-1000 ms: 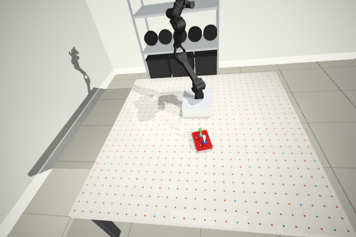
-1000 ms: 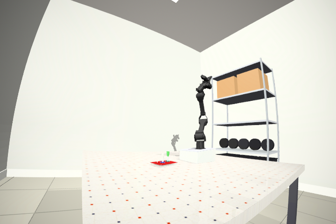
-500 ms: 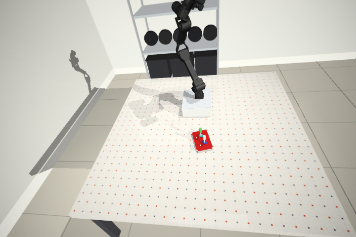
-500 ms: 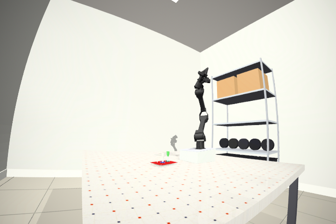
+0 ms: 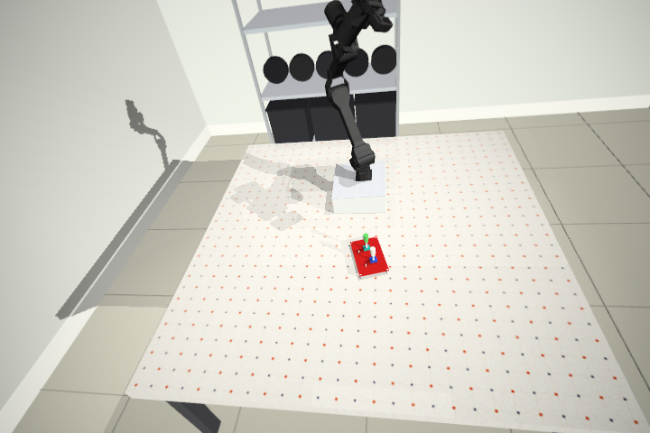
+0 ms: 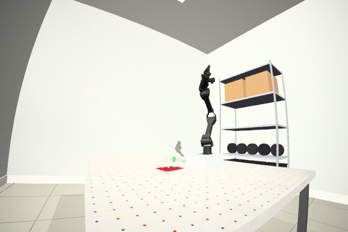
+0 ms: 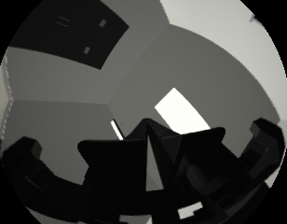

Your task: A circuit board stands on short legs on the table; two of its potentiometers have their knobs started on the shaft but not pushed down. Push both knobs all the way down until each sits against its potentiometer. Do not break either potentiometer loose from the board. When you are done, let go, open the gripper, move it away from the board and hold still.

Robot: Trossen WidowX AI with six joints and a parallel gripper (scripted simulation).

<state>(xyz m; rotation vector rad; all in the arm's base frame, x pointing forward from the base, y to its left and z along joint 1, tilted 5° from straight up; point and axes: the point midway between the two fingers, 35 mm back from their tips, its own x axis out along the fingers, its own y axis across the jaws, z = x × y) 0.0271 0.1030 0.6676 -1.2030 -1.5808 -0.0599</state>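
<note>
Now: the green knob 72 cm below my gripper tip, 24 cm ahead of it and 8 cm to the right of it. Also, from my gripper tip: pale knob: 73 cm below, 30 cm ahead, 5 cm to the right.
</note>
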